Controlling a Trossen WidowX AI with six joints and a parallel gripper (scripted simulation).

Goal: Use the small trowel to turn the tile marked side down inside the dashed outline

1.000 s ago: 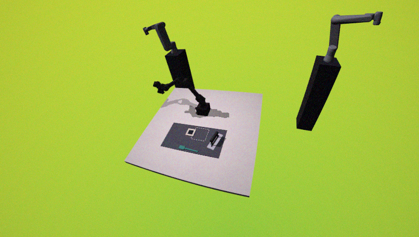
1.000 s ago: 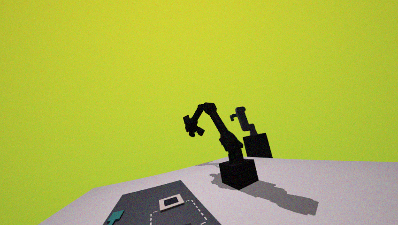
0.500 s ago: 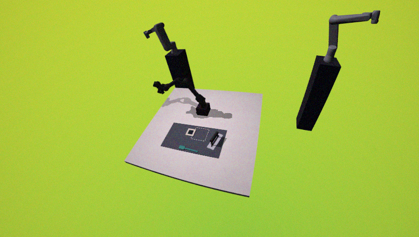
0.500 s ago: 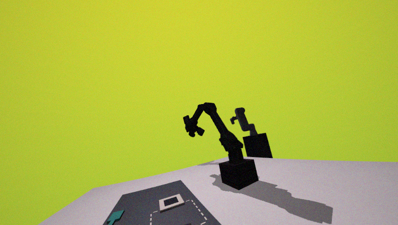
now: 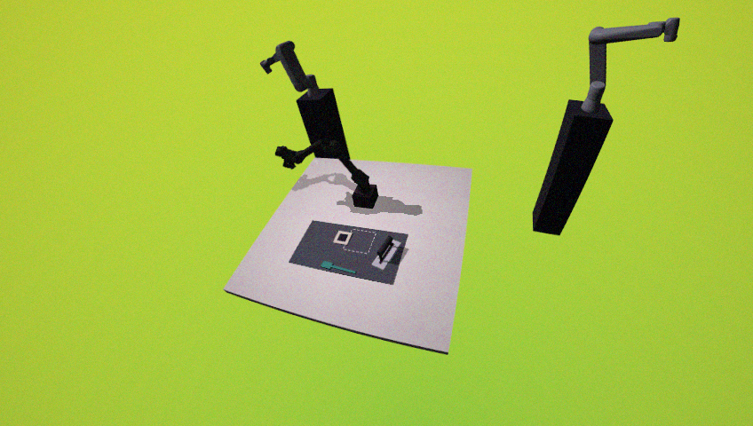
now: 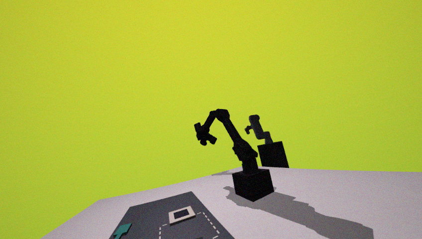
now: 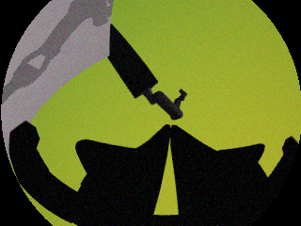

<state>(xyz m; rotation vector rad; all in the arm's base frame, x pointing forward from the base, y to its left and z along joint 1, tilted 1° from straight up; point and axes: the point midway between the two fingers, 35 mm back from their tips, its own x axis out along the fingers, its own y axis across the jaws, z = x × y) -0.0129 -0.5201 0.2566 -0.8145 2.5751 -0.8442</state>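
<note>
Now: gripper tip 81 cm to the right of the small trowel, 39 cm short of it and 30 cm above it. Round my gripper tip: teal tool-shaped piece: 58 cm ahead, 55 cm to the left, 34 cm below; then dark mat: 57 cm to the left, 44 cm ahead, 36 cm below; then tan tile: 51 cm to the left, 38 cm ahead, 33 cm below.
</note>
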